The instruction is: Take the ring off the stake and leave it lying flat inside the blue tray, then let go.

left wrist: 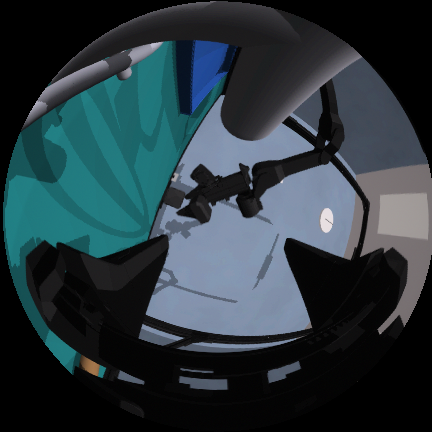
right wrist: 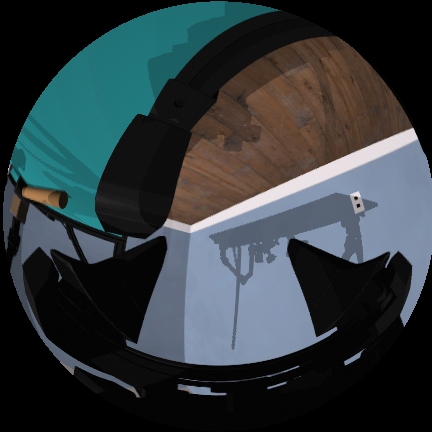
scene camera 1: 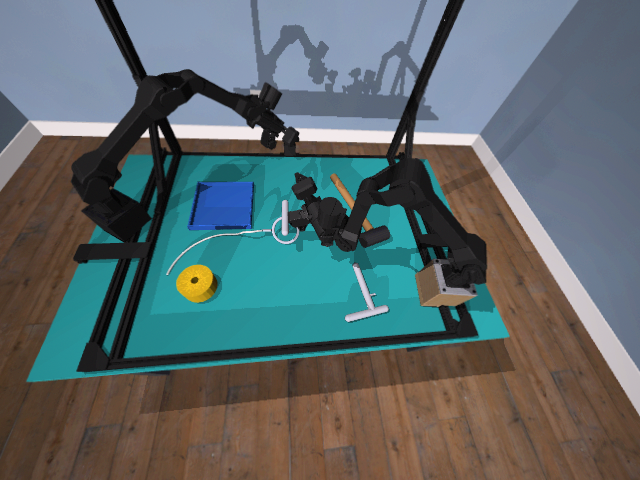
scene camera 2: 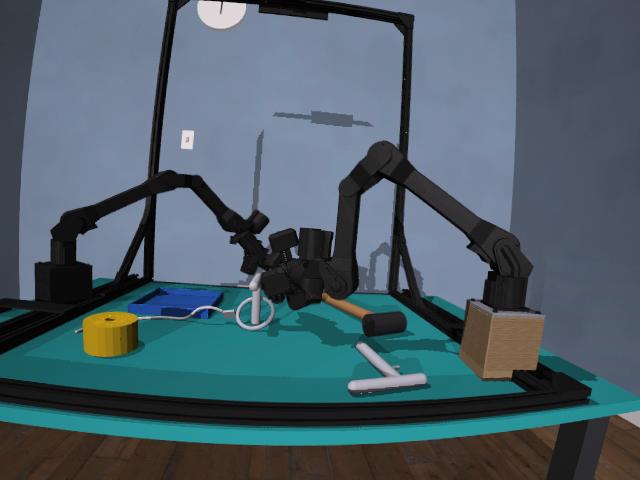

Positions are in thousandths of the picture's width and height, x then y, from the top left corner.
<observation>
my right gripper: left wrist 418, 473; right wrist 531, 566; scene camera 1 455, 282; scene camera 2 432, 568
yellow spool: scene camera 1 309, 591; scene camera 2 170, 697; not seen in the left wrist view (out of frame); not seen in the right wrist view (out of frame)
</observation>
